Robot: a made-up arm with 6 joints.
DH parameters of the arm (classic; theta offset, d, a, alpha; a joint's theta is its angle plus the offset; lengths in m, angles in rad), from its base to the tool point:
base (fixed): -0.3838 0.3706 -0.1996 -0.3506
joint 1: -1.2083 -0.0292 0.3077 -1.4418
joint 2: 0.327 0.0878 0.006 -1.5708
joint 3: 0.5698 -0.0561 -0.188 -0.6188
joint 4: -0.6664 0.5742 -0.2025 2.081
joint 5: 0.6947 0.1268 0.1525 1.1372
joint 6: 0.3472 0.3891 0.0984 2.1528
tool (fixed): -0.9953 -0.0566 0 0
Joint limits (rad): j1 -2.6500..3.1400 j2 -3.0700..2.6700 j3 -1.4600..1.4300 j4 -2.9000..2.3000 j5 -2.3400..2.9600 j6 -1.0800..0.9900
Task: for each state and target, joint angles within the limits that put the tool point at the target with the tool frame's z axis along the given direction. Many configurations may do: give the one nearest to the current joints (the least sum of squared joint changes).
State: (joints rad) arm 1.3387 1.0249 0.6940 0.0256 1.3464 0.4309
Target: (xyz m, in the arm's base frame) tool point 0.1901 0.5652 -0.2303 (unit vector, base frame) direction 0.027 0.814 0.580
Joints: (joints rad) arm 0.6319 0.6768 1.2544 -0.0083 1.6381 0.4637
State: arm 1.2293 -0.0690 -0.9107 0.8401 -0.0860 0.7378
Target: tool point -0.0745 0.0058 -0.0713 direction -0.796 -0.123 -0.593
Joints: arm 0.8829 0.3192 -0.7582 0.9457 0.6321 0.9900
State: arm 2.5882 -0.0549 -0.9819 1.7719 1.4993 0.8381
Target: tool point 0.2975 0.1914 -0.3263 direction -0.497 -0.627 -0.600
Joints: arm 2.5642 -0.2825 -0.5130 2.3000 1.3615 0.3310
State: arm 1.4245 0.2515 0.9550 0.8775 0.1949 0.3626
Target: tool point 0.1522 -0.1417 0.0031 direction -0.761 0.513 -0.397
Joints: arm 1.0141 -0.2773 1.3593 0.5914 0.0487 0.2251
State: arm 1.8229 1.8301 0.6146 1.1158 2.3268 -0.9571
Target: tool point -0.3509 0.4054 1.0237 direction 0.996 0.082 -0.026
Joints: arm 1.4837 2.0279 0.9531 1.1343 1.7063 -1.0398
